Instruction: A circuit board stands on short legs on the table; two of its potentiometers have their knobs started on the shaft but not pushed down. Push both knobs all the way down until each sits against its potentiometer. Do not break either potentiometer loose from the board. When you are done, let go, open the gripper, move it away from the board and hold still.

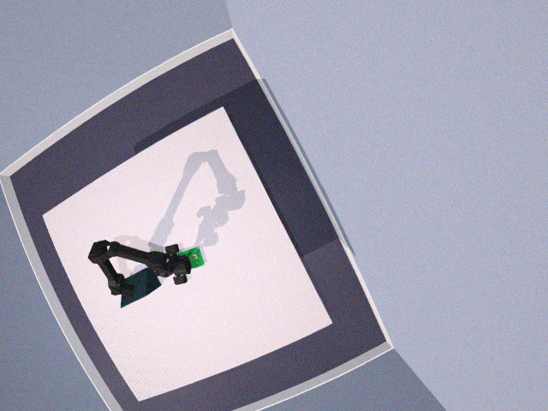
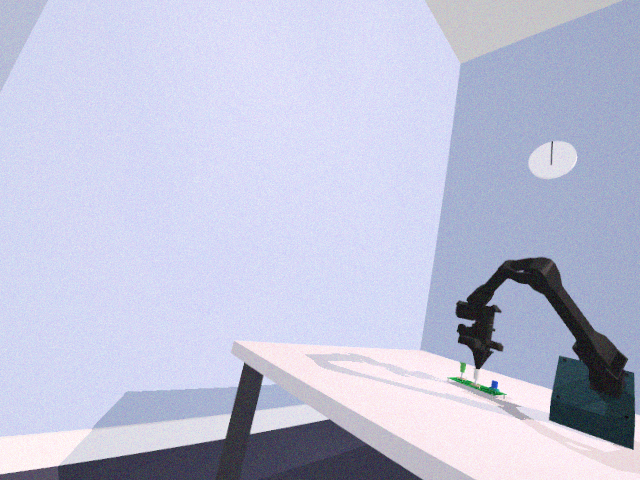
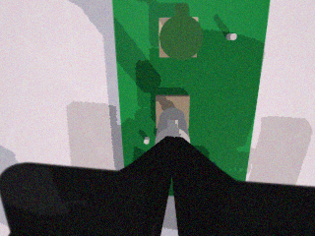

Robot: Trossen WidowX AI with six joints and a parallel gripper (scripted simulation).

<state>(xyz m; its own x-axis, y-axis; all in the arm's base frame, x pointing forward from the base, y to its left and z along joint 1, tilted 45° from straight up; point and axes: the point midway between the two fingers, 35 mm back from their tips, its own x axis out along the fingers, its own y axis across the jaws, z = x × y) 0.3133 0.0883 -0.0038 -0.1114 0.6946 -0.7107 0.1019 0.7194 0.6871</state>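
The green knob lies 5 cm ahead of my gripper tip and 1 cm below it. Round my gripper tip: white knob: 2 cm below.
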